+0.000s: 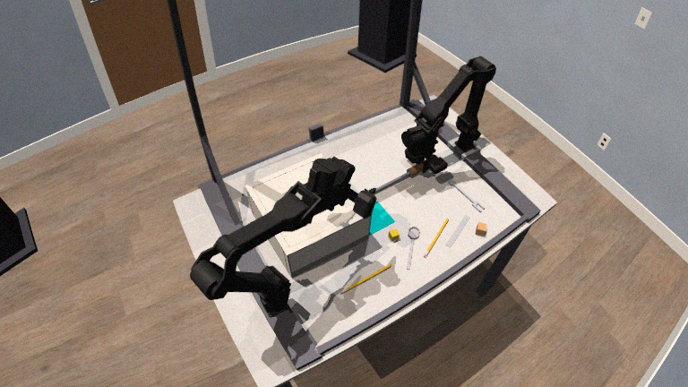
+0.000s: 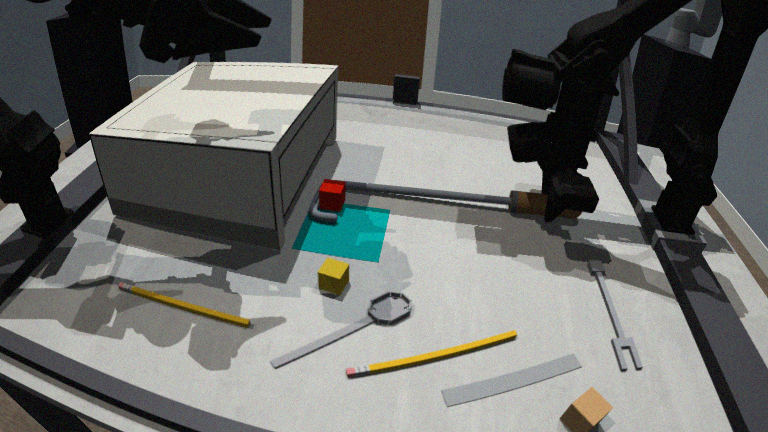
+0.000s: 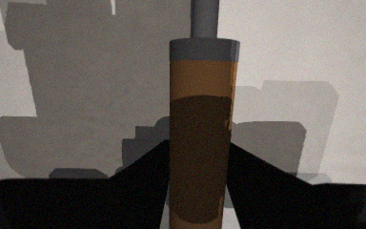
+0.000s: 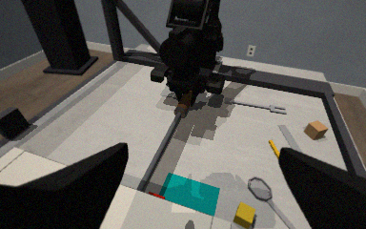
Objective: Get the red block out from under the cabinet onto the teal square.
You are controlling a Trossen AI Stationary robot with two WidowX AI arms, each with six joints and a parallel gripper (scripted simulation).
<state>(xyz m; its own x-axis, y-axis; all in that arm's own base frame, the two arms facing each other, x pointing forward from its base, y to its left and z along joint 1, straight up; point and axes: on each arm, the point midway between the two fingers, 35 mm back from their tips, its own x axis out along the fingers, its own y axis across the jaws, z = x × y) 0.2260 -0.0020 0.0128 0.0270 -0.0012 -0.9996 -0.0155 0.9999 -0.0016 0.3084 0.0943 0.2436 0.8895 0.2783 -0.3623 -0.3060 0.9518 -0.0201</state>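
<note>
My left hand is 10 mm short of the hook tool, 140 mm to the left of it and 20 mm above it. Round my left hand: teal square (20 mm ahead, 290 mm to the right, 40 mm below); grey strip (260 mm ahead, 130 mm to the right, 40 mm below); metal wrench (190 mm ahead, 20 mm to the left, 30 mm below).
</note>
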